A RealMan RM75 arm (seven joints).
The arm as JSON. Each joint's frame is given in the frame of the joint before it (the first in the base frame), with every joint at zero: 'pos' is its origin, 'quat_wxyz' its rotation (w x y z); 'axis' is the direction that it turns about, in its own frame. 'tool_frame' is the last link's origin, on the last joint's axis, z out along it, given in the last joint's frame.
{
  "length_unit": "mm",
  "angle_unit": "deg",
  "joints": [
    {
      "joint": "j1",
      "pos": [
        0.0,
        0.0,
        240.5
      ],
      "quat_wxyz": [
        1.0,
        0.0,
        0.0,
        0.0
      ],
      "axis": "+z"
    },
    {
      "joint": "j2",
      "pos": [
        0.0,
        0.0,
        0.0
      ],
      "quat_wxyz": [
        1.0,
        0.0,
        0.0,
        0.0
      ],
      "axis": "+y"
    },
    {
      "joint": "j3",
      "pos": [
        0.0,
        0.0,
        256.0
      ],
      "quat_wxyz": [
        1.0,
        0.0,
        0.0,
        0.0
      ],
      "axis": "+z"
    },
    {
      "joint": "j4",
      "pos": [
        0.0,
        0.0,
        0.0
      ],
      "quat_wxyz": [
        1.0,
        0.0,
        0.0,
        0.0
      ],
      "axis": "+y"
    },
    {
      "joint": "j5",
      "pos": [
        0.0,
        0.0,
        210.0
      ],
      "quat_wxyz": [
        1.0,
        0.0,
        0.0,
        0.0
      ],
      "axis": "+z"
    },
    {
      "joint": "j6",
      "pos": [
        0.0,
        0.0,
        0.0
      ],
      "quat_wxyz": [
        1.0,
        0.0,
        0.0,
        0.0
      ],
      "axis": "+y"
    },
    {
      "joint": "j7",
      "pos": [
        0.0,
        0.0,
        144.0
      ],
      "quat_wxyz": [
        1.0,
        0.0,
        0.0,
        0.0
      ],
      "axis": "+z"
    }
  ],
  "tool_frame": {
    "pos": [
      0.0,
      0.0,
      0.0
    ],
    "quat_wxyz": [
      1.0,
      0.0,
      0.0,
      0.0
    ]
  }
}
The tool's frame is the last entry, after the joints.
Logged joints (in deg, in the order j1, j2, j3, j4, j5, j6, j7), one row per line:
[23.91, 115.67, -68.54, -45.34, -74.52, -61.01, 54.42]
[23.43, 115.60, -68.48, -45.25, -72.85, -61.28, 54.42]
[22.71, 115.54, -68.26, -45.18, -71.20, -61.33, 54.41]
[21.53, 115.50, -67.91, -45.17, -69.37, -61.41, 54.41]
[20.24, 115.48, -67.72, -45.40, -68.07, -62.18, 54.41]
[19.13, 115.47, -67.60, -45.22, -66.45, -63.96, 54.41]
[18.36, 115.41, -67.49, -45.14, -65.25, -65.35, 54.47]
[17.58, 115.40, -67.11, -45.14, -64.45, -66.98, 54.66]
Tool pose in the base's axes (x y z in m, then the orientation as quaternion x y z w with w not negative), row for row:
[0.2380, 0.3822, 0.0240, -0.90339, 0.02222, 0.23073, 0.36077]
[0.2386, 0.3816, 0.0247, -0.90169, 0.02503, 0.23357, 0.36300]
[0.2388, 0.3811, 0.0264, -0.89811, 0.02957, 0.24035, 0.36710]
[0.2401, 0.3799, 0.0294, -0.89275, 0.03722, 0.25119, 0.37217]
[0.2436, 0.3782, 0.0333, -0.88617, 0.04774, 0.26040, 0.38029]
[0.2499, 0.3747, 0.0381, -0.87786, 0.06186, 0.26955, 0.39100]
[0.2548, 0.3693, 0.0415, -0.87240, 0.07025, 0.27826, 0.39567]
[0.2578, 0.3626, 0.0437, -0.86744, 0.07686, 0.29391, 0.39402]
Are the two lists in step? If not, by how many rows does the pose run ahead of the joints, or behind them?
The pose runs 2 rows behind the joints: the pose in row i belongs to the joints in row i - 2.
